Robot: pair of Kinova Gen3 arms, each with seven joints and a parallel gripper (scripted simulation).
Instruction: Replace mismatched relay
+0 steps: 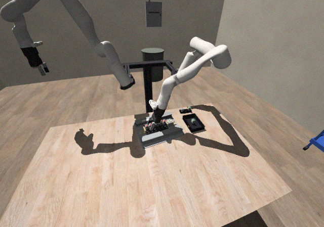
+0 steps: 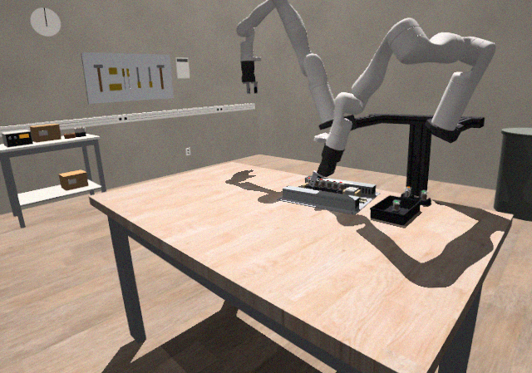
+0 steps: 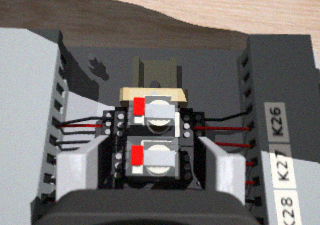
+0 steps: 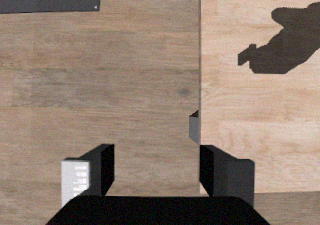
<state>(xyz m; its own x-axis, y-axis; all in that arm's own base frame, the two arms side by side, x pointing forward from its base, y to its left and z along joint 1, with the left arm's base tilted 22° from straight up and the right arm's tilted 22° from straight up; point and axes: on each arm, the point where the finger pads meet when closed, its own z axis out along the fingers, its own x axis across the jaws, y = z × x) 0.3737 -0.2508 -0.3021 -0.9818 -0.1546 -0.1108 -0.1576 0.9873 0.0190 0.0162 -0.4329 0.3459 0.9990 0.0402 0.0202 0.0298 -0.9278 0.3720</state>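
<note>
My left hand is 6 cm to the right of the relay panel and 4 cm above it. Also, from my left hand: black parts tray: 5 cm ahead, 34 cm to the left, 4 cm below; spare rack: 11 cm behind, 36 cm to the left, 5 cm below.
</note>
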